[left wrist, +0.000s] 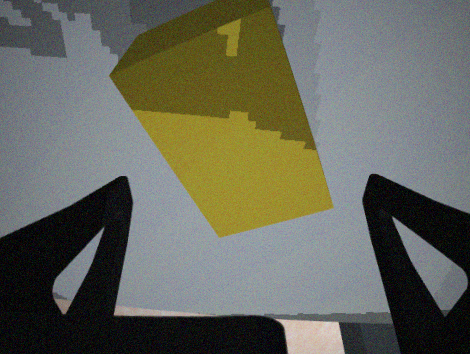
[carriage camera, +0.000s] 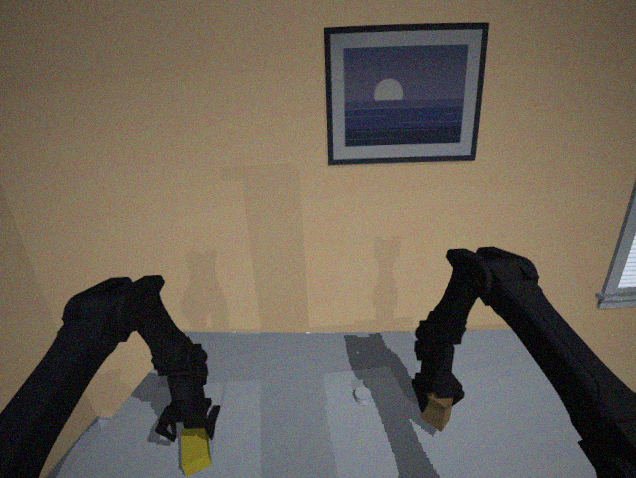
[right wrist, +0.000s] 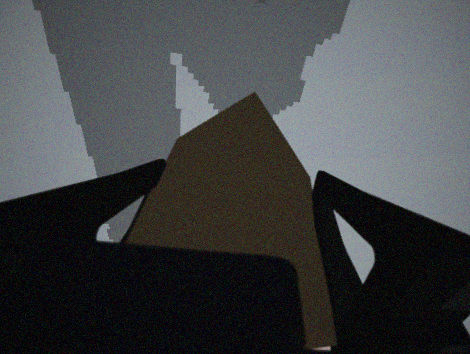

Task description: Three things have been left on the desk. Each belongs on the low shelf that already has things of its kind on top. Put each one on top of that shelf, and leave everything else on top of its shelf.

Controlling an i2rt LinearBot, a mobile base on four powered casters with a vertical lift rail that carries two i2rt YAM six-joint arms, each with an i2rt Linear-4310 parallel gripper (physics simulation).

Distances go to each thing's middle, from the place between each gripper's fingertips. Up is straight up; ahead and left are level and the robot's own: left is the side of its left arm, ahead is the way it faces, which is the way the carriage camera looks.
Labels:
The framed moon picture (carriage camera: 400,93) lies 490 mm ahead of my left hand, 710 mm to the right of it and 870 mm above it.
My right gripper is now 49 cm short of the framed moon picture, 6 cm to the left of it and 86 cm below it.

